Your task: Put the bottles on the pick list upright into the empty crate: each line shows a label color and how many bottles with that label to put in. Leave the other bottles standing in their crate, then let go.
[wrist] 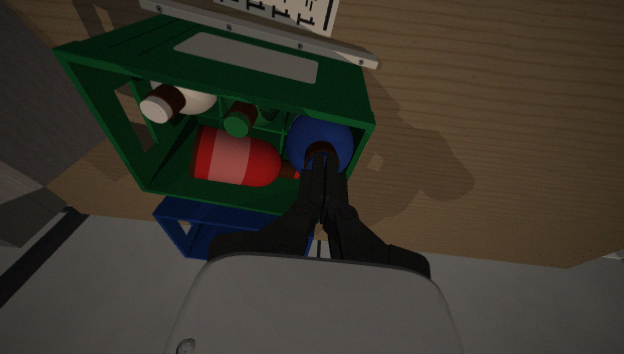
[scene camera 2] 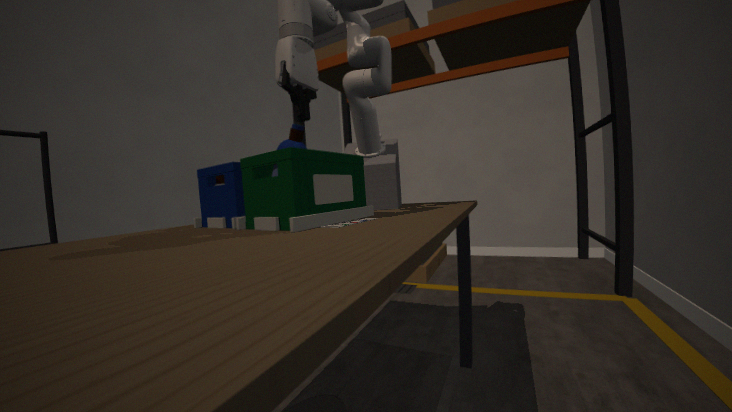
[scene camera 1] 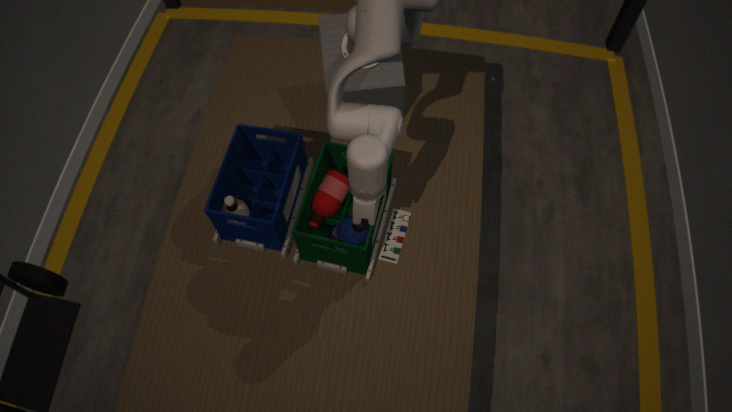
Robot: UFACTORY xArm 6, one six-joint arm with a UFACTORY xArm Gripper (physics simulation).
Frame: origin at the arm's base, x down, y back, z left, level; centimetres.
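Seen in the pictures: gripper, fingertip midpoint: (wrist: 322, 167) (scene camera 2: 302, 120); arm's base at its link origin: (scene camera 2: 370, 151).
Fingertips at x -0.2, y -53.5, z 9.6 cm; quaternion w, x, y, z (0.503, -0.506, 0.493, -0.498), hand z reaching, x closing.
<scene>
Offsets run from my fingertips to a thing's top centre. "pt": to the spot under its first point. Level surfaces: height alone.
My gripper (scene camera 1: 362, 224) (scene camera 2: 299, 120) (wrist: 322, 167) is shut and empty, its fingertips pressed together right at the neck of the blue bottle {dx +0.3, dy +0.2, dz -4.1 cm} (scene camera 1: 349, 231) (scene camera 2: 290, 145) (wrist: 320, 132). This bottle stands in the near right corner of the green crate (scene camera 1: 330, 258) (scene camera 2: 268, 199) (wrist: 340, 92), its neck above the rim. The red bottle {dx +6.5, dy +9.7, dz -12.3 cm} (scene camera 1: 332, 191) (wrist: 230, 157) lies tilted in that crate. A white bottle {pt dx +12.1, dy +15.0, dz -3.3 cm} (wrist: 200, 101) and a green-capped bottle {dx +7.6, dy +9.3, dz -3.1 cm} (wrist: 237, 124) also show there. The blue crate {dx +6.4, dy +12.7, dz -31.9 cm} (scene camera 1: 251, 233) (scene camera 2: 220, 200) holds a white-capped bottle {dx +7.6, dy +4.0, dz -36.6 cm} (scene camera 1: 238, 208) upright in its near left compartment. The pick list {dx +23.7, dy +7.9, dz +6.1 cm} (scene camera 1: 394, 255) (scene camera 2: 348, 223) has white, blue, red and green lines; its counts are too small to read.
Low pale rails {dx +20.9, dy +8.9, dz +2.1 cm} (scene camera 1: 379, 245) (scene camera 2: 332, 217) (wrist: 265, 37) bound the crates on the table {dx +23.9 cm} (scene camera 1: 409, 332) (scene camera 2: 204, 307) (wrist: 500, 100). The blue crate stands left of the green one in the first scene view. A rack with a dark post (scene camera 2: 618, 153) stands behind the arm.
</scene>
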